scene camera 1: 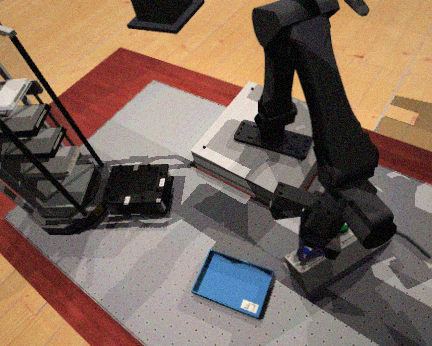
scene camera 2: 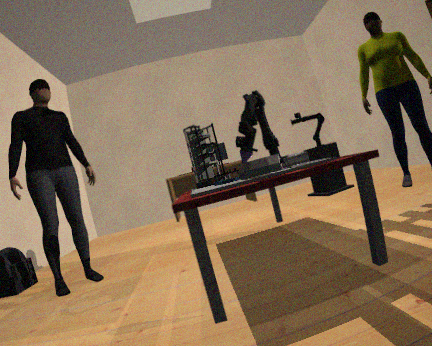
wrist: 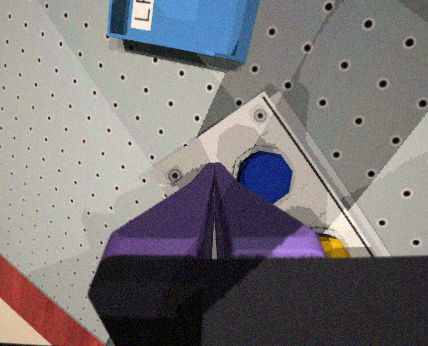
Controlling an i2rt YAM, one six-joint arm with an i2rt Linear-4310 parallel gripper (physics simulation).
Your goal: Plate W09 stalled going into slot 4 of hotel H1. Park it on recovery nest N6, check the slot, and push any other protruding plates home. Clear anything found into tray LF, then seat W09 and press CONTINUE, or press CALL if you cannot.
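Frame: origin at the arm's base, x ahead, y left, z up, level; millimetres.
Seen in the pictures: gripper, fingertip midpoint: [scene camera 1: 301, 261] [wrist: 214, 173]; arm's base, origin of the base link: [scene camera 1: 272, 139].
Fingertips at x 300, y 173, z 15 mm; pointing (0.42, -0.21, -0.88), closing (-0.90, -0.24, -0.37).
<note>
Pixels of each thing's middle, then the offset from my fingertips to it. "*": a spot on its surface instead. Level surfaces: height alone.
- button box, body centre: [wrist: 311, 284] [scene camera 1: 338, 247] [scene camera 2: 260, 166] dx -69, dy +59, dz -32 mm
- blue button, body centre: [wrist: 263, 177] dx -22, dy -3, dz -10 mm
- yellow button, body centre: [wrist: 320, 258] dx -62, dy +26, dz -10 mm
- green button, body centre: [scene camera 1: 342, 229] dx -102, dy +56, dz -10 mm
- Blue tray LF, body centre: [scene camera 1: 232, 282] [scene camera 2: 226, 181] dx +77, dy -128, dz -65 mm
- black nest-like block, body centre: [scene camera 1: 137, 187] [scene camera 2: 227, 175] dx -48, dy -460, dz -36 mm
- cable, surface spot: [scene camera 1: 415, 242] * dx -157, dy +211, dz -67 mm
- perforated mat, its level: dz -74 mm
My gripper [scene camera 1: 306, 250] [wrist: 214, 173] is shut and empty, its purple fingertips together over the end of the button box [scene camera 1: 327, 275] [wrist: 220, 145]. A blue button [wrist: 266, 176] is just right of the tips and a yellow button [wrist: 333, 246] is partly hidden by the fingers in the wrist view. A green button [scene camera 1: 343, 228] shows beside the wrist. No button label is readable. Blue tray LF [scene camera 1: 227, 280] [wrist: 195, 30] shows no object inside. The hotel [scene camera 1: 56, 102] holds several plates [scene camera 1: 32, 142] at the left; W09 cannot be identified. A black nest-like block [scene camera 1: 139, 186] stands beside it, bearing no visible plate.
The arm's white base platform [scene camera 1: 220, 142] stands behind the tray and button box. A cable [scene camera 1: 415, 242] runs from the box's right end. The red table edge [scene camera 1: 75, 300] [wrist: 35, 305] borders the perforated mat [scene camera 1: 160, 300]. Two people [scene camera 2: 45, 140] [scene camera 2: 392, 65] stand away from the table.
</note>
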